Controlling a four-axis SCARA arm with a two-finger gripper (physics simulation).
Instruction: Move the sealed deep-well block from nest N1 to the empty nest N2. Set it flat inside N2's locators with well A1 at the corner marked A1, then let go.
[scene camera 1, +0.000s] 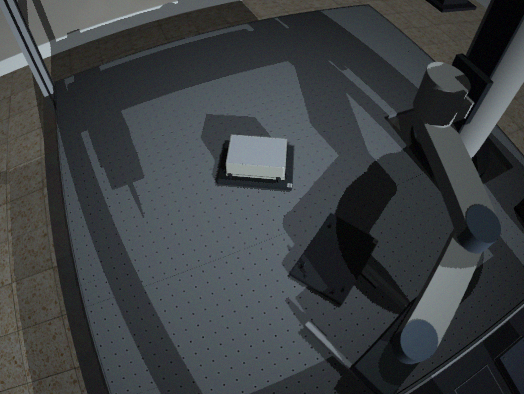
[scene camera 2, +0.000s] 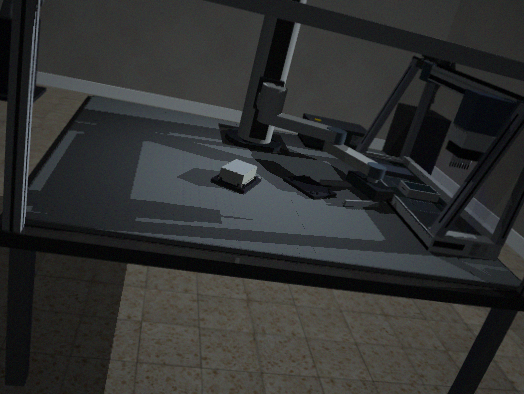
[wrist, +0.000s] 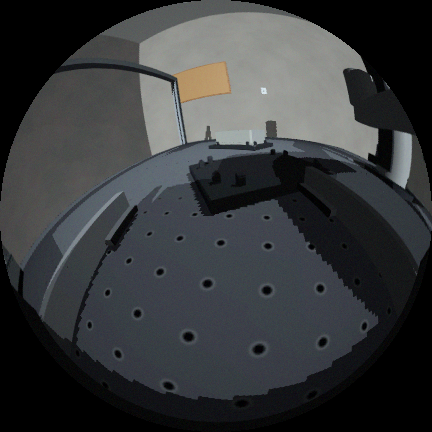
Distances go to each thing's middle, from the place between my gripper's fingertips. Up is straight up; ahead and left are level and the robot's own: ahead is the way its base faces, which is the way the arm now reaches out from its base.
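Pale grey block (scene camera 1: 248, 156): my hand is 1 cm short of it, 2 cm below it and 35 cm to the left of it.
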